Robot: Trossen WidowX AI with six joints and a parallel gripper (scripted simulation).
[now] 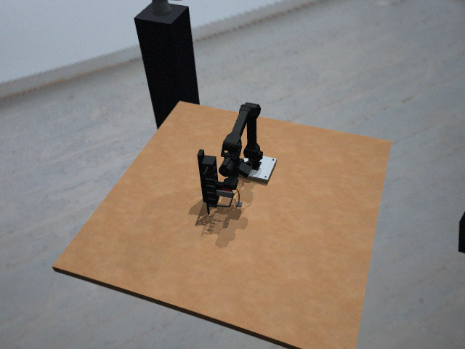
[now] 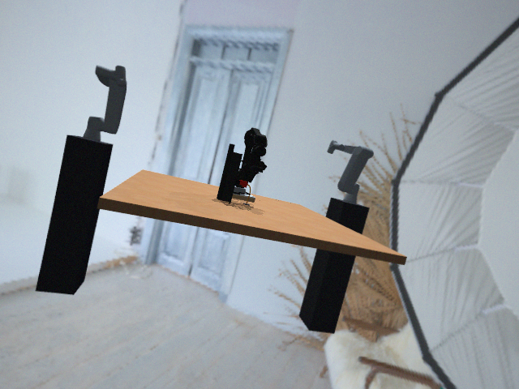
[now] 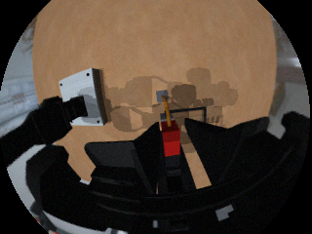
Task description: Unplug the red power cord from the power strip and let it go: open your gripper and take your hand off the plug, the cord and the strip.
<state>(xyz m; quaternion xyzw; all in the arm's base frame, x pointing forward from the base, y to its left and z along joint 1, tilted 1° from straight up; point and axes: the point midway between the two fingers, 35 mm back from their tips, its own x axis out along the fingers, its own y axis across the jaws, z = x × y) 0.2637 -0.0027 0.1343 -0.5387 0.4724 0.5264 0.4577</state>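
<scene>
My gripper tip is now 10 mm short of the red plug, 50 mm to the left of it and 10 mm above it. From my gripper tip the other things lie so: grey end piece (20 mm to the left, 130 mm below).
</scene>
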